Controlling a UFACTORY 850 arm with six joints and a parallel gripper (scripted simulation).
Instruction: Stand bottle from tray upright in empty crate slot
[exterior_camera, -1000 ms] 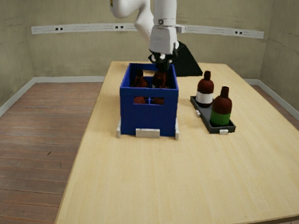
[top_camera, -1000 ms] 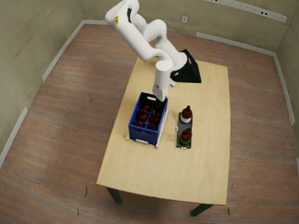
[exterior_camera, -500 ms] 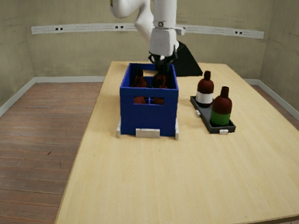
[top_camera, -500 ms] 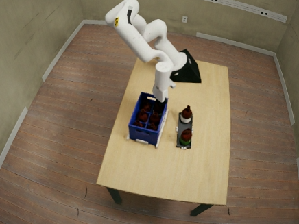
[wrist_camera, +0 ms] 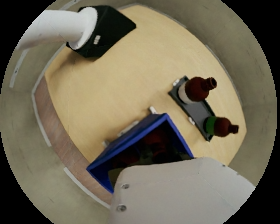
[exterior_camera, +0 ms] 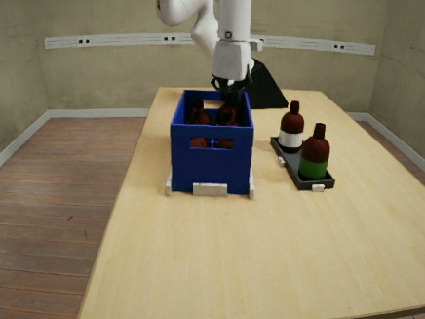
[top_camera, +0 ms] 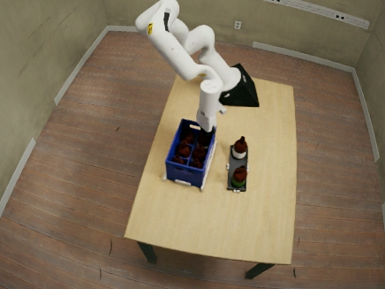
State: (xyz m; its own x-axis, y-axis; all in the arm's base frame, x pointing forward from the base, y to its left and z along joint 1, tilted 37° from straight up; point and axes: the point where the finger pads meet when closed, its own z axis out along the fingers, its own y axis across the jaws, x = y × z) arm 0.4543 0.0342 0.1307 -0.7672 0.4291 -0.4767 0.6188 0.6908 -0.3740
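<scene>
The blue crate is 90 mm ahead of my hand, 50 mm to the right of it and 90 mm below it. From my hand the other things lie so: dark tray: 70 mm ahead, 210 mm to the left, 170 mm below.
</scene>
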